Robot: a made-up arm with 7 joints. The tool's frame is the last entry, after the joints.
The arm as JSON. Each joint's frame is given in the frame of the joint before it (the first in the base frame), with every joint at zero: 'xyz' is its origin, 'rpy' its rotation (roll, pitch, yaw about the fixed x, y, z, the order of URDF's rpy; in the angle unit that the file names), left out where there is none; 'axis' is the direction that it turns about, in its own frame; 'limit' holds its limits. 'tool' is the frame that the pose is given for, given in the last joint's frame.
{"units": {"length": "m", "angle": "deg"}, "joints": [
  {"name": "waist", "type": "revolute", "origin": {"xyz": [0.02, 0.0, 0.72], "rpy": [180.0, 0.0, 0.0]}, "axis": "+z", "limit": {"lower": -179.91, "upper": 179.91}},
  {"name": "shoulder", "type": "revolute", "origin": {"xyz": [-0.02, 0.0, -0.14], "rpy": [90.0, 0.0, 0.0]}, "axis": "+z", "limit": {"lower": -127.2, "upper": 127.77}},
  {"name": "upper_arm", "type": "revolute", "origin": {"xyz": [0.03, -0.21, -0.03], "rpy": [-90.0, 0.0, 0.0]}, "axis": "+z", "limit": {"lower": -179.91, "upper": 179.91}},
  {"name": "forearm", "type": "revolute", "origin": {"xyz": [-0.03, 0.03, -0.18], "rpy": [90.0, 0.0, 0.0]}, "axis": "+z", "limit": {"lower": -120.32, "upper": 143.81}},
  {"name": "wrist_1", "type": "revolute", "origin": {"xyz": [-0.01, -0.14, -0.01], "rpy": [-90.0, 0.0, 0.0]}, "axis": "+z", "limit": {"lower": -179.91, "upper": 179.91}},
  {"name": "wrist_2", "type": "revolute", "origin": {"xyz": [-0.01, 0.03, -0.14], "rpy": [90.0, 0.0, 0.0]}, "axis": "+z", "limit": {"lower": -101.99, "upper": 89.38}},
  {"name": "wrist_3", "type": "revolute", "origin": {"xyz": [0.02, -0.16, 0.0], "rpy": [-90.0, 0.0, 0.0]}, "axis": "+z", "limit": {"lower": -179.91, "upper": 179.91}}
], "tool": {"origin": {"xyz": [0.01, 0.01, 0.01], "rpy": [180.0, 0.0, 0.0]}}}
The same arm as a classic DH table. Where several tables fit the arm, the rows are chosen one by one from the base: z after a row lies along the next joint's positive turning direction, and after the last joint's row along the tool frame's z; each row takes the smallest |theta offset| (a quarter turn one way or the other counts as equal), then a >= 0, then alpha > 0; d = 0 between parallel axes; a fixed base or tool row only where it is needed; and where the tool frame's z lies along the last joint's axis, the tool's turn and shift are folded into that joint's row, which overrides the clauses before.
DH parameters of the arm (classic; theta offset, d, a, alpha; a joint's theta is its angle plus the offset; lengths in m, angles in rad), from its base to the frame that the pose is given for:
base (fixed): 0.0000 0.0000 0.0200 3.1416
waist: 0.0000 -0.8600 -0.0200 1.5708
shoulder: 0.0000 -0.0300 0.0300 -1.5708
upper_arm: 0.0000 -0.3900 -0.0300 1.5708
forearm: 0.0000 -0.0400 -0.0100 -1.5708
wrist_1: 0.0000 -0.2800 -0.0100 1.5708
wrist_2: 0.0000 -0.0300 0.0200 -1.5708
wrist_3: 0.7854 0.0000 0.0141 3.1416
tool (fixed): 0.7854 0.1500 0.0000 0.0000
Joint limits (rad, base to tool): -3.1400..3.1400 -2.2201..2.2300 -3.1400..3.1400 -2.1000..2.5100 -3.1400..3.1400 -1.7801..1.5600 -3.1400..3.1400

